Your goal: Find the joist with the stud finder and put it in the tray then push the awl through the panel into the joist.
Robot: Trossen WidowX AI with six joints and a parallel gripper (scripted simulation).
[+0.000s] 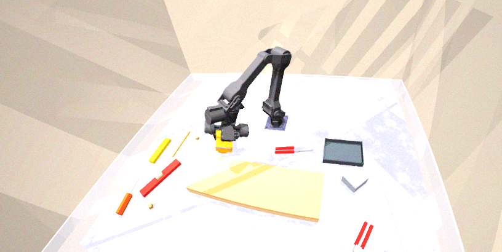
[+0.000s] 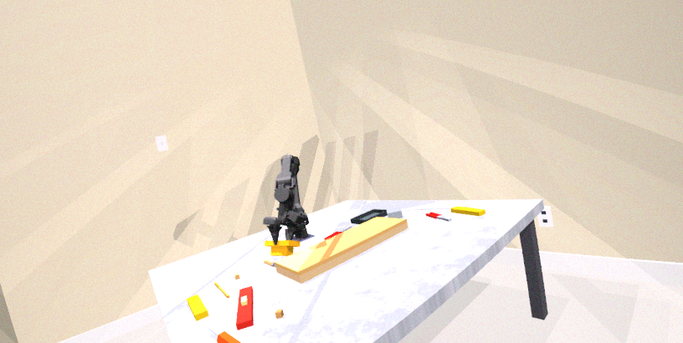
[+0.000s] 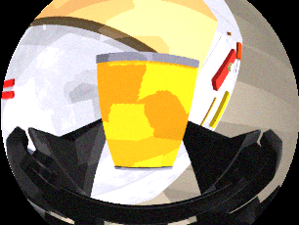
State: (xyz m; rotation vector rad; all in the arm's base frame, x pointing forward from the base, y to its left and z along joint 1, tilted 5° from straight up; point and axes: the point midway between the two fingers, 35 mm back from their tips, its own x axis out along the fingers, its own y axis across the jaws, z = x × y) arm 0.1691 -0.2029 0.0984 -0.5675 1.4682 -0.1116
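My gripper tip is 4 cm above the square light, 3 cm short of it and 1 cm to the left of it. From my gripper tip the other things lie so: stud finder: 2 cm below, 2 cm ahead; then thin orange stick: 26 cm to the right, 6 cm below, 1 cm behind; then awl: 6 cm below, 5 cm to the right, 1 cm behind.
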